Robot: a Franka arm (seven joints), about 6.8 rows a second.
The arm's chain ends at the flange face. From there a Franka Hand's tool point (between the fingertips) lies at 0.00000 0.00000 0.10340 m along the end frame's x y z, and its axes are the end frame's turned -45 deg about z.
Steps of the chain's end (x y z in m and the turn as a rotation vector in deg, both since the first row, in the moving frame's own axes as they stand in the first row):
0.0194, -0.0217, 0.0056, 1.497, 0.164, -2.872
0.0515, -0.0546, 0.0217, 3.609, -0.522, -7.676
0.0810, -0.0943, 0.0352, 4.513, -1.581, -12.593
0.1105, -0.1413, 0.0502, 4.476, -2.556, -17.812
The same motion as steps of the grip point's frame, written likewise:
0.0311, -0.0034, 0.0056, 0.943, 1.175, -2.872
0.0786, -0.0077, 0.0215, 2.921, 2.183, -7.676
0.1268, -0.0175, 0.0348, 4.309, 2.073, -12.593
0.1791, -0.0310, 0.0498, 4.972, 1.358, -17.812

